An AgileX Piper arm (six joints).
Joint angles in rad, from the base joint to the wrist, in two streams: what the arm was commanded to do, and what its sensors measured. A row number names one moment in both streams.
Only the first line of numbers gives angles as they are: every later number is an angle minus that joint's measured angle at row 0.
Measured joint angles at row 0:
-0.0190, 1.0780, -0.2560, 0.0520, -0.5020, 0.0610
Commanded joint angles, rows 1 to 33:
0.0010, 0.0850, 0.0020, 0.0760, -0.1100, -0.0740
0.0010, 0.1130, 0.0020, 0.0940, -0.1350, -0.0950
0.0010, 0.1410, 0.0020, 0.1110, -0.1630, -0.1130
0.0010, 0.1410, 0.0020, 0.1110, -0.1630, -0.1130
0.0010, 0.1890, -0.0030, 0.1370, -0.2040, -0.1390
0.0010, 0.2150, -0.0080, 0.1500, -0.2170, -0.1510
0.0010, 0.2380, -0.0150, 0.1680, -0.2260, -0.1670
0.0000, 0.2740, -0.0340, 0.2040, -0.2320, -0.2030
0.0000, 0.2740, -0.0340, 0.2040, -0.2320, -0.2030
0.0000, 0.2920, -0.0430, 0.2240, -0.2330, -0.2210
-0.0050, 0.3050, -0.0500, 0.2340, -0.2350, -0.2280
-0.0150, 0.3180, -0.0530, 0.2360, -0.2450, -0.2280
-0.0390, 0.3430, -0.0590, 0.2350, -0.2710, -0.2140
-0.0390, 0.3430, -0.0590, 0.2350, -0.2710, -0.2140
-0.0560, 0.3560, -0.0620, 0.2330, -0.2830, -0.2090
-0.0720, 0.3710, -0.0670, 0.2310, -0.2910, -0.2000
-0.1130, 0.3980, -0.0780, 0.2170, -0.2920, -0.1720
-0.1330, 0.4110, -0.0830, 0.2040, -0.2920, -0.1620
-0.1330, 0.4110, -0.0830, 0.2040, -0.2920, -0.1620
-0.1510, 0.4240, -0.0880, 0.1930, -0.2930, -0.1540
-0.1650, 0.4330, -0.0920, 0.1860, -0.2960, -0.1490
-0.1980, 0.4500, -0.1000, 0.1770, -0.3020, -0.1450
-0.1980, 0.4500, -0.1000, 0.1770, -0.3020, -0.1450
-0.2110, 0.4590, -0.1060, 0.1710, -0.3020, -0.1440
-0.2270, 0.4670, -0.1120, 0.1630, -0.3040, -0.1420
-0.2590, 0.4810, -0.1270, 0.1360, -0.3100, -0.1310
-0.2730, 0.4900, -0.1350, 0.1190, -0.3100, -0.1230
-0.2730, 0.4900, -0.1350, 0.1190, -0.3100, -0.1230
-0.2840, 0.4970, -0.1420, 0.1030, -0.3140, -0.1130
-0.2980, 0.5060, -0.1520, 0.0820, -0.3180, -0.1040
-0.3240, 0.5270, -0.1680, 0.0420, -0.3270, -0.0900
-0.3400, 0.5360, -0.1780, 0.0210, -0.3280, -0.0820
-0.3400, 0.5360, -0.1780, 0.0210, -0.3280, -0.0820
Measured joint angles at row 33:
-0.3040, 0.5180, -0.1500, 0.0820, -0.3030, -0.1040
